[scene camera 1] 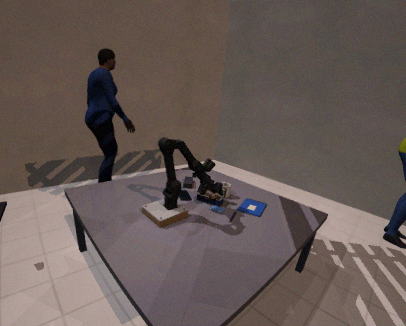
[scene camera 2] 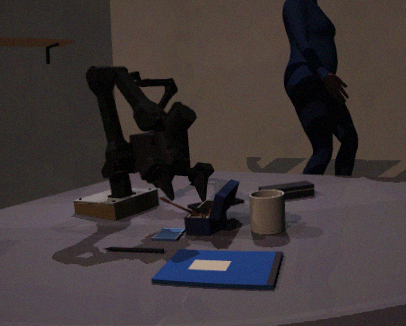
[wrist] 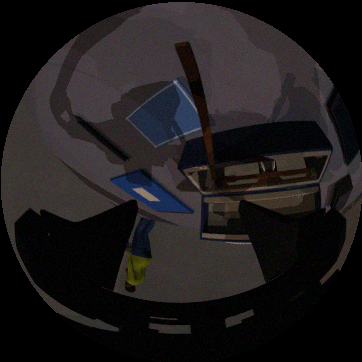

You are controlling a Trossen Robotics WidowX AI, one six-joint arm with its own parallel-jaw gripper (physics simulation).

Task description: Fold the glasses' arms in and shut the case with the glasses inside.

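Pixels of known places: gripper, fingertip midpoint: (scene camera 1: 218, 194) (scene camera 2: 189, 200) (wrist: 189, 205); arm's base, origin of the base link: (scene camera 1: 170, 206) (scene camera 2: 121, 195).
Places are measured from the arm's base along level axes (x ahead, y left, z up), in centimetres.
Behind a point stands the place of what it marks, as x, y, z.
Note:
The dark blue glasses case (scene camera 1: 210, 201) {29.1, -0.3, -2.8} (scene camera 2: 198, 226) {34.7, -4.6, -2.6} (wrist: 255, 142) {28.5, 0.9, -1.9} stands open, its lid (scene camera 2: 226, 200) {38.8, 1.0, 2.7} tilted up on the mug side. The brown glasses (wrist: 270, 178) {32.0, 3.9, -1.1} lie in its base. One glasses arm (scene camera 2: 176, 205) (wrist: 201, 107) sticks up and out past the case wall, over the blue card. Another brown bar lies along inside the base; I cannot tell whether it is the second arm or the frame. My gripper (scene camera 2: 187, 199) {31.8, -4.0, 3.0} (wrist: 189, 205) {31.8, -4.0, 3.0} is open and empty, above the case's base and the raised arm, tips down. In the scene camera 1 view it partly hides the case.
A beige mug (scene camera 1: 227, 188) {45.3, 2.2, 2.5} (scene camera 2: 267, 212) {48.8, 2.6, 0.6} stands behind the lid. A blue card (scene camera 2: 168, 234) {29.1, -8.9, -4.3} (wrist: 165, 117) {28.3, -7.7, -4.3}, a black pen (scene camera 2: 135, 250) {31.0, -20.4, -4.3} (wrist: 102, 137) {30.7, -19.5, -4.4} and a blue notebook (scene camera 1: 252, 212) {44.6, -23.0, -4.0} (scene camera 2: 175, 274) {47.3, -24.5, -4.0} (wrist: 167, 200) {50.8, -12.2, -4.0} lie on the near side. A dark box (scene camera 2: 295, 190) {38.2, 34.5, -2.4} lies farther back.

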